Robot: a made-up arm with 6 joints. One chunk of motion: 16 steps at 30 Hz.
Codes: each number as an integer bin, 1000 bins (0 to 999) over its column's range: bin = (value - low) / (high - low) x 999, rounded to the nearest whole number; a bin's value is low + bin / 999 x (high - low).
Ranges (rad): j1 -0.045..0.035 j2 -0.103..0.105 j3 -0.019..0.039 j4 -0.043..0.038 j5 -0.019..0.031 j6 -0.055..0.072
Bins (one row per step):
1: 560 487 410 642 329 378
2: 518 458 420 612 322 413
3: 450 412 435 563 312 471
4: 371 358 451 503 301 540
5: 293 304 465 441 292 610
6: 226 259 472 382 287 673
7: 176 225 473 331 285 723
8: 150 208 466 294 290 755
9: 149 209 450 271 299 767
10: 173 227 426 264 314 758
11: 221 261 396 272 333 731
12: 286 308 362 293 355 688
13: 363 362 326 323 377 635
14: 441 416 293 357 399 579
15: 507 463 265 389 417 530
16: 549 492 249 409 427 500
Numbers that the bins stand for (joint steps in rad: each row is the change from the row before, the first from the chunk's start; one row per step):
1: -0.00016 -0.00160 0.00480 0.00905 -0.00253 -0.00695
2: -0.00352 -0.00764 0.00538 0.00662 -0.00288 -0.00250
3: -0.00896 -0.01722 0.00626 0.00265 -0.00338 0.00488
4: -0.01529 -0.02846 0.00718 -0.00222 -0.00393 0.01365
5: -0.02154 -0.03970 0.00800 -0.00724 -0.00439 0.02255
6: -0.02690 -0.04907 0.00840 -0.01203 -0.00464 0.03056
7: -0.03091 -0.05615 0.00846 -0.01616 -0.00474 0.03691
8: -0.03299 -0.05969 0.00806 -0.01916 -0.00449 0.04098
9: -0.03307 -0.05948 0.00713 -0.02103 -0.00404 0.04251
10: -0.03115 -0.05574 0.00573 -0.02159 -0.00328 0.04136
11: -0.02730 -0.04866 0.00399 -0.02095 -0.00233 0.03793
12: -0.02210 -0.03887 0.00202 -0.01924 -0.00123 0.03246
13: -0.01593 -0.02763 -0.00007 -0.01681 -0.00013 0.02573
14: -0.00968 -0.01639 -0.00199 -0.01405 0.00097 0.01861
15: -0.00440 -0.00660 -0.00361 -0.01146 0.00187 0.01238
16: -0.00104 -0.00056 -0.00454 -0.00984 0.00237 0.00856

